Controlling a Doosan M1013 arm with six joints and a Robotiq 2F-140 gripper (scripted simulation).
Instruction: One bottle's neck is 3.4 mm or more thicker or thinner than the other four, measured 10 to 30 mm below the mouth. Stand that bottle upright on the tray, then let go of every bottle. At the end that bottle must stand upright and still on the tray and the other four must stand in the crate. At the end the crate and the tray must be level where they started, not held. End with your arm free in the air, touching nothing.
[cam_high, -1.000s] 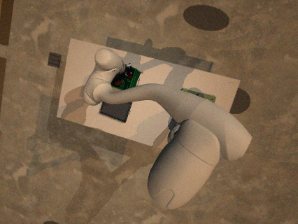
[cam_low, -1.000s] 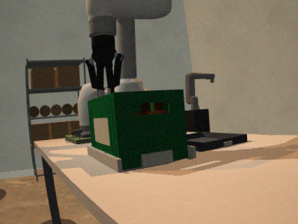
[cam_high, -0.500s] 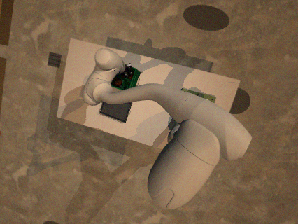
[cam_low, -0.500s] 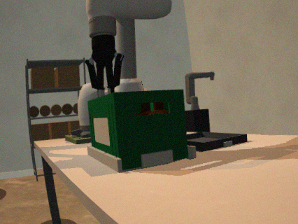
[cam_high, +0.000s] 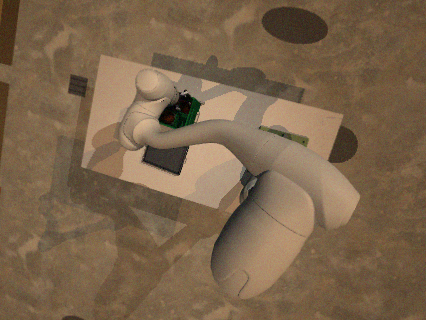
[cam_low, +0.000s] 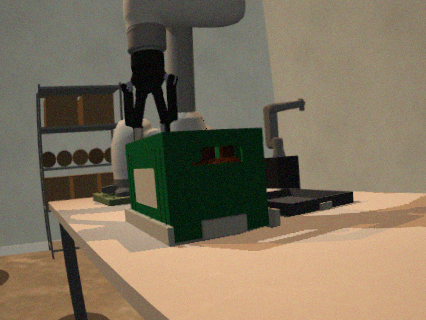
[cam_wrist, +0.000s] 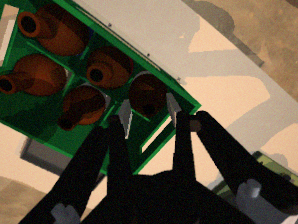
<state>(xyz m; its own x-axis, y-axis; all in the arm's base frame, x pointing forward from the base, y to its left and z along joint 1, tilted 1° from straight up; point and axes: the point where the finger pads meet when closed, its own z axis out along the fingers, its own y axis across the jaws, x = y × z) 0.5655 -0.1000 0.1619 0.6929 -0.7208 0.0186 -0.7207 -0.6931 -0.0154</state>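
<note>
Right now my hand is 8 cm short of the brown bottle and 9 cm above it. The rest, counted from my hand: green crate: 9 cm ahead, 4 cm to the left, 9 cm below; then dark tray: 7 cm ahead, 31 cm to the left, 16 cm below.
</note>
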